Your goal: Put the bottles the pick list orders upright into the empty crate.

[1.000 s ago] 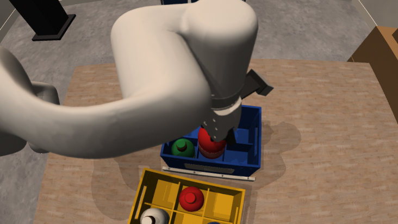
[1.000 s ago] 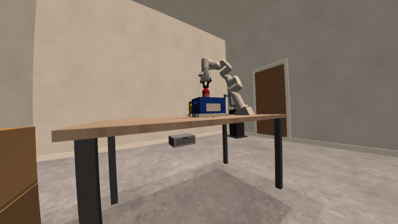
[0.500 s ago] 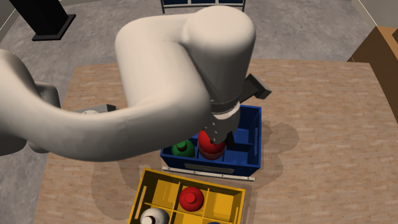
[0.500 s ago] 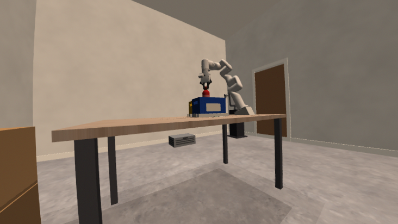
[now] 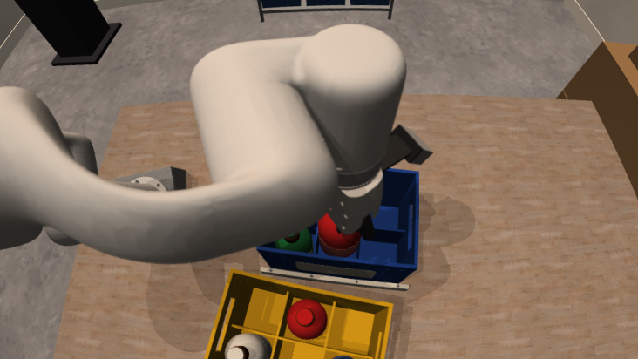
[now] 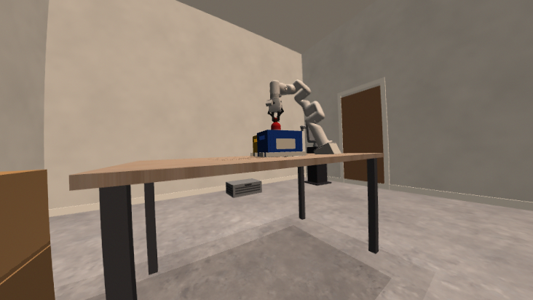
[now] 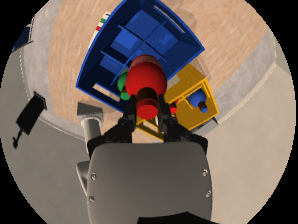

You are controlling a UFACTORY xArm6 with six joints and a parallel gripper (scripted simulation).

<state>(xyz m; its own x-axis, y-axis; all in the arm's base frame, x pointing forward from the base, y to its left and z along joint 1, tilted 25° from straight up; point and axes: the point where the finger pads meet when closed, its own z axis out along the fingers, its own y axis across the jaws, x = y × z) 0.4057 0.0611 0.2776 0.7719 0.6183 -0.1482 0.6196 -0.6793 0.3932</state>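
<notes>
Now: the red bottle 70 mm below my hand. The rest, counted from my hand: yellow crate (50 mm behind, 190 mm to the right, 200 mm below); then green-capped bottle (80 mm behind, 190 mm below); then blue crate (50 mm to the left, 200 mm below).
</notes>
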